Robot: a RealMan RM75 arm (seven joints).
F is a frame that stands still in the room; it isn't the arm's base.
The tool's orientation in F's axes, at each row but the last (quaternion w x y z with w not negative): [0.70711 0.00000 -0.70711 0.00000]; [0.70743 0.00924 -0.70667 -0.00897]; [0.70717 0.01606 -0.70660 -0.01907]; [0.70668 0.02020 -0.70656 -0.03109]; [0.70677 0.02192 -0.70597 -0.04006]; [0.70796 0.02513 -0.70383 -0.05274]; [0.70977 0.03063 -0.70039 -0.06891]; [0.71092 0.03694 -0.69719 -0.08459]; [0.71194 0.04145 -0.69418 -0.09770]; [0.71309 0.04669 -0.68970 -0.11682]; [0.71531 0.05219 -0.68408 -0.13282]
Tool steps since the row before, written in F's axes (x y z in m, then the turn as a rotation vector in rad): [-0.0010 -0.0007 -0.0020 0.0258 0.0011 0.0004]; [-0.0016 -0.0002 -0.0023 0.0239 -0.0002 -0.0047]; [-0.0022 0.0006 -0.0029 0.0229 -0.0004 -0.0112]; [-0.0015 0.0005 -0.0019 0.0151 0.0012 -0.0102]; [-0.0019 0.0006 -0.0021 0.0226 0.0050 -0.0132]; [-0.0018 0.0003 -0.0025 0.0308 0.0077 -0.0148]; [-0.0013 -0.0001 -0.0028 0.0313 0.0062 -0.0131]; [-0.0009 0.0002 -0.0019 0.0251 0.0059 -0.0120]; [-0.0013 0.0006 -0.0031 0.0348 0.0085 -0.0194]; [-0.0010 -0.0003 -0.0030 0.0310 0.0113 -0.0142]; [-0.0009 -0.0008 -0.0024 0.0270 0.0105 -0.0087]
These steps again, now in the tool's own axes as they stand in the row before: [-0.0020 -0.0007 0.0010 0.0004 0.0011 -0.0258]; [-0.0023 -0.0003 0.0016 -0.0047 -0.0003 -0.0239]; [-0.0029 0.0004 0.0022 -0.0112 -0.0009 -0.0229]; [-0.0019 0.0003 0.0015 -0.0103 0.0007 -0.0151]; [-0.0021 0.0004 0.0019 -0.0136 0.0044 -0.0225]; [-0.0025 0.0000 0.0018 -0.0154 0.0072 -0.0306]; [-0.0028 -0.0006 0.0012 -0.0135 0.0060 -0.0311]; [-0.0019 -0.0002 0.0009 -0.0125 0.0055 -0.0250]; [-0.0032 -0.0001 0.0012 -0.0201 0.0074 -0.0347]; [-0.0029 -0.0011 0.0008 -0.0158 0.0109 -0.0304]; [-0.0021 -0.0015 0.0007 -0.0104 0.0110 -0.0262]
